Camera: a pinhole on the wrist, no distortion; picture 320 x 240 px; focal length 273.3 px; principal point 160.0 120.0 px. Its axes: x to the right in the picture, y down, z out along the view. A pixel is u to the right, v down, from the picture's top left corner.
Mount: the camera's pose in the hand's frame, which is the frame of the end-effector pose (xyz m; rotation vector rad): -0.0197 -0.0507 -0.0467 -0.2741 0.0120 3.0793
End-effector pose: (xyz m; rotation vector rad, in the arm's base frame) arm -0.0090 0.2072 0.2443 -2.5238 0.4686 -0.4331
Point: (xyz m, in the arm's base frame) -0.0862 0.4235 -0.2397
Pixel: 237.7 43.8
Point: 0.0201 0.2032 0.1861
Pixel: outside the picture
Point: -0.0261 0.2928 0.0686
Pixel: 197.2 25.3
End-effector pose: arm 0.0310 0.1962 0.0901 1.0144 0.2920 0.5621
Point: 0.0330 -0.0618 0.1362
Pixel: 236.1 141.5
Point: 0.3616 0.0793 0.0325
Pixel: outside the picture
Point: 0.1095 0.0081 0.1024
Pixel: 136.1 169.2
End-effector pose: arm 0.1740 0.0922 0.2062 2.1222 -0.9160 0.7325
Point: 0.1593 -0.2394 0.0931
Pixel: outside the picture
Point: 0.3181 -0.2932 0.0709
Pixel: 11.9 63.1
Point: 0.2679 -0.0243 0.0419
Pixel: 106.7 148.4
